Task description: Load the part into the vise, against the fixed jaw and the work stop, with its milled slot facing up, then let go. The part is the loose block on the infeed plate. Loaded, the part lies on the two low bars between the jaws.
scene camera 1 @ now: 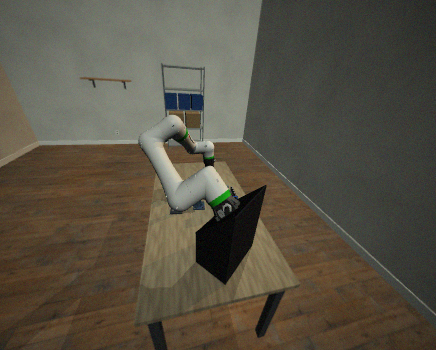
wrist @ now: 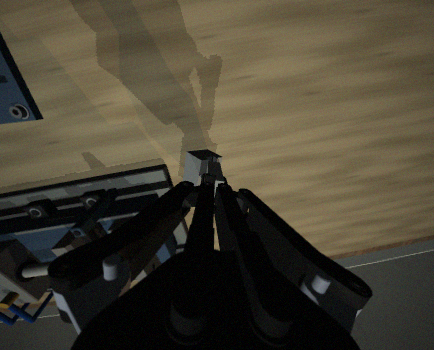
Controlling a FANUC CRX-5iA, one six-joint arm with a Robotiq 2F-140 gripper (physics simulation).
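Places are measured from the arm's base along level axes (x ahead, y up, z right), in millimetres.
Where they show: gripper, between the fingertips: (wrist: 212, 171); arm's base, origin of its link: (scene camera 1: 227, 210).
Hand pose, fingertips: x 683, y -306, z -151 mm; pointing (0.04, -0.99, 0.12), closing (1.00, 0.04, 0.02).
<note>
Things, the pixels of their top centre, and the offset from my fingertips. "spot": a spot on its surface instead. Level surfaces: height alone.
- grey metal block, centre of its top: (wrist: 201, 183) dx -14, dy +16, dz +10 mm
- vise, centre of its top: (wrist: 58, 283) dx -180, dy +68, dz +146 mm
- base with a pale edge, a spot on its surface: (wrist: 150, 176) spot: dx -83, dy -12, dz +24 mm
- wooden table, height of its surface: dy -31 mm
- blue plate with a bolt, height of its surface: dy -21 mm
My gripper (scene camera 1: 209, 163) (wrist: 212, 171) is shut on the grey metal block (wrist: 193, 167), which shows at the fingertips in the wrist view. The fingers hide much of the block, so how its slot faces is hard to tell. The vise (wrist: 35, 240) is at the lower left of the wrist view, on a base with a pale edge (wrist: 150, 176). The block is outside the vise, past the corner of that base. The left finger linkage covers part of the vise. The jaws, the bars and the work stop cannot be told apart clearly.
The wooden table (scene camera 1: 170, 260) (wrist: 310, 125) carries the arm (scene camera 1: 162, 165). A large black box-like object (scene camera 1: 215, 250) stands near the table's front. A blue plate with a bolt (wrist: 10, 92) is at the upper left of the wrist view. A shelf rack (scene camera 1: 183, 67) stands at the back wall.
</note>
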